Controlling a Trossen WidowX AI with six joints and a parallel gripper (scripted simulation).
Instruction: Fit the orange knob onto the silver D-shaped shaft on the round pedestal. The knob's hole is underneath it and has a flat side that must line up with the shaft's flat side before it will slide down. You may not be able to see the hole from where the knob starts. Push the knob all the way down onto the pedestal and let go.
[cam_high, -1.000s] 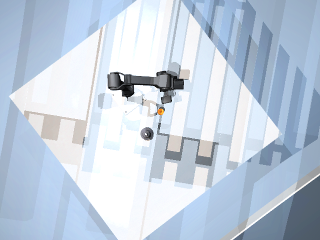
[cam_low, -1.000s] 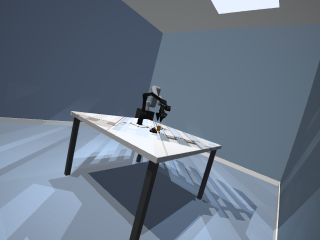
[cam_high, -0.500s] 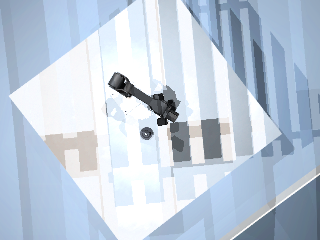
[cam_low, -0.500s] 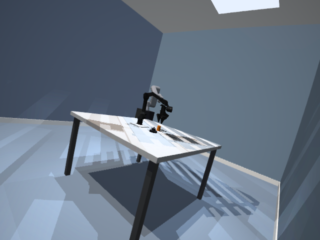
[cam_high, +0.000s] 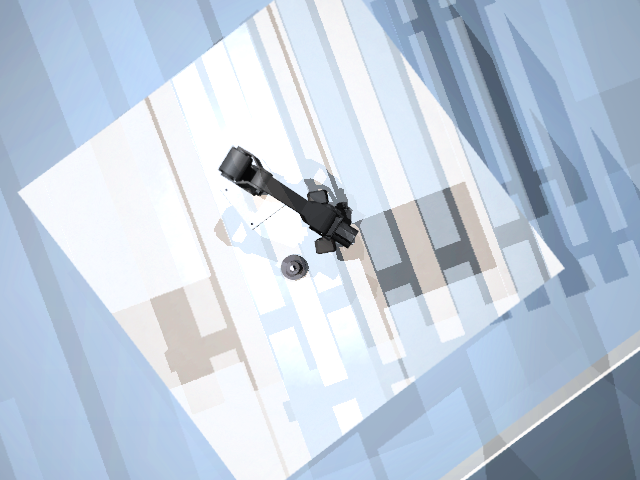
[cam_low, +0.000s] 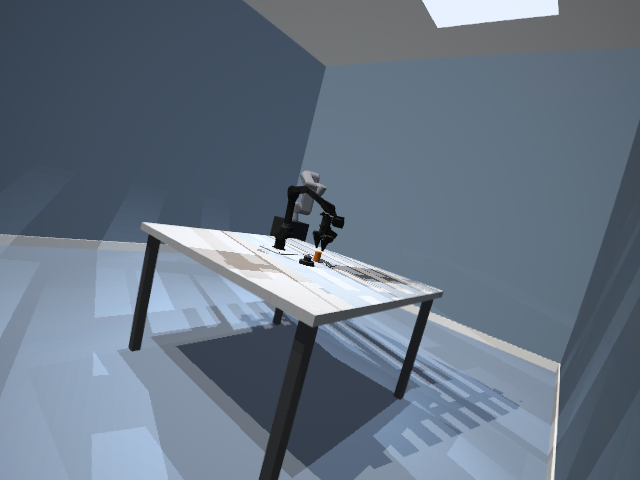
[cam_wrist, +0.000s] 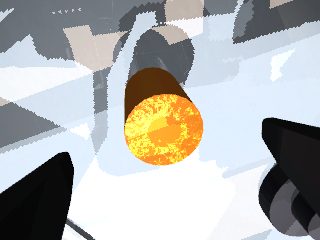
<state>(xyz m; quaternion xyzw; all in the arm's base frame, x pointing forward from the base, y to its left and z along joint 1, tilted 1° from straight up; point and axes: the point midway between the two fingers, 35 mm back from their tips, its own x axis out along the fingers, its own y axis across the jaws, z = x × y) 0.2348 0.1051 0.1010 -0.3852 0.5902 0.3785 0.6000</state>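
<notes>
My gripper tip is 30 mm above the orange knob. The rest, counted from my gripper tip: dark round pedestal: 160 mm to the right, 70 mm ahead, 40 mm below.
</notes>
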